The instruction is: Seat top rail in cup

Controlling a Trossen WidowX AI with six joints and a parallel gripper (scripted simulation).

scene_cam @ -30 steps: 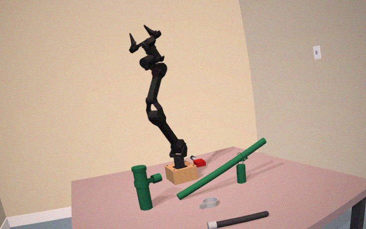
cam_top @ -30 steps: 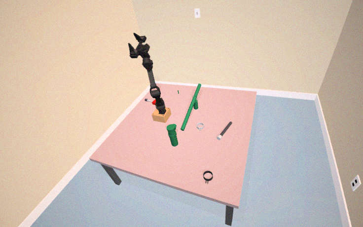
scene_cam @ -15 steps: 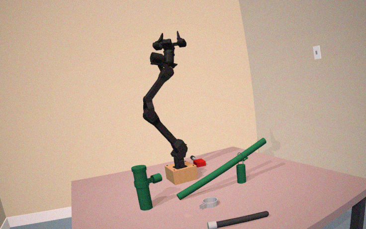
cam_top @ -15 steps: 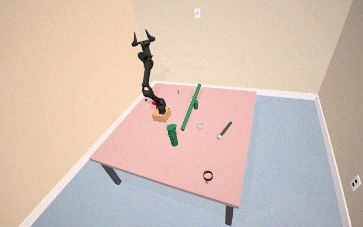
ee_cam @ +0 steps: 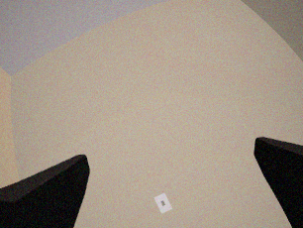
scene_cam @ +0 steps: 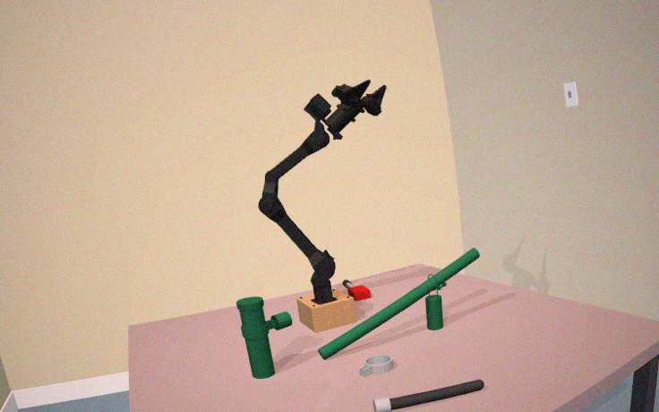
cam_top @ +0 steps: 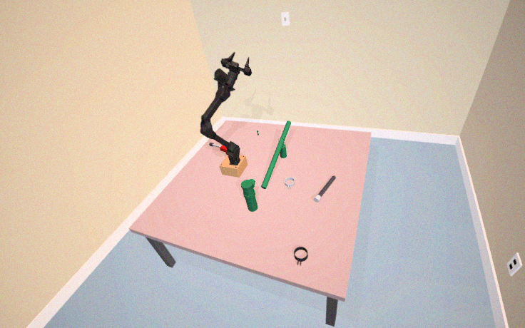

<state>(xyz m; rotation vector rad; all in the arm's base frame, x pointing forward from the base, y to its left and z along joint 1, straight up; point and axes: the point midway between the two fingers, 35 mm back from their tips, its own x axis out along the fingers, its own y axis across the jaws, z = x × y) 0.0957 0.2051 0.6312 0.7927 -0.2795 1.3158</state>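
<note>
The rail-end cup lies 610 mm below my gripper tip, 470 mm to the right of it and 110 mm ahead of it. The rest, counted from my gripper tip: red tool (720 mm below, 370 mm behind, 30 mm to the left); then grey band (720 mm below, 300 mm to the right, 300 mm ahead); then short green post (630 mm below, 190 mm ahead, 20 mm to the right).
</note>
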